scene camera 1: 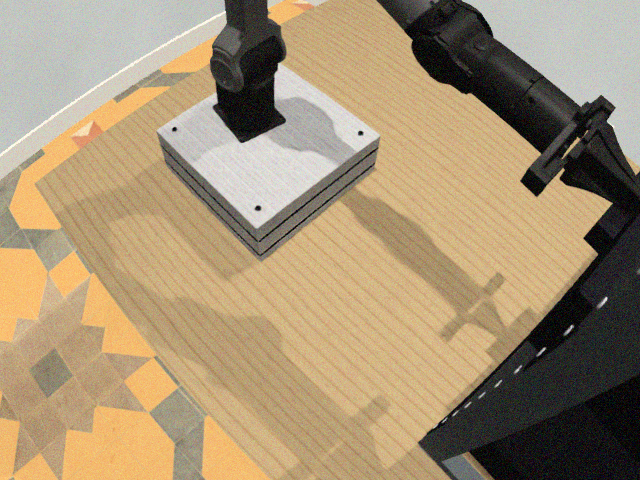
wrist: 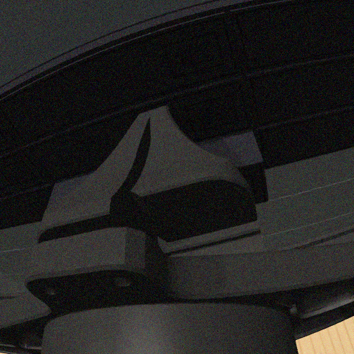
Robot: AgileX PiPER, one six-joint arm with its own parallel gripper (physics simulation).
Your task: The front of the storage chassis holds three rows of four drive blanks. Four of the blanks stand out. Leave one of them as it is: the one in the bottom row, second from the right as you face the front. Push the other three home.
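The black storage chassis [scene camera 1: 547,384] stands at the lower right in the scene view, seen steeply from above. Its dark front [wrist: 300,40] fills much of the wrist view, with faint seams between blanks. A drive blank [scene camera 1: 598,236] [wrist: 236,148] stands out as a dark block; in the wrist view its paler face shows on both sides of the fingers, which hide its middle. My gripper [scene camera 1: 634,192] [wrist: 160,127] is shut, its tips right at the chassis front. Contact and the blank's row and column cannot be told. The other blanks are too dark to tell apart.
A square pale metal base plate [scene camera 1: 227,175] with a dark arm mount [scene camera 1: 248,111] stands on the striped wooden table [scene camera 1: 320,330]. The arm [scene camera 1: 516,87] reaches across the upper right. Patterned floor [scene camera 1: 124,444] lies beyond the table's left edge.
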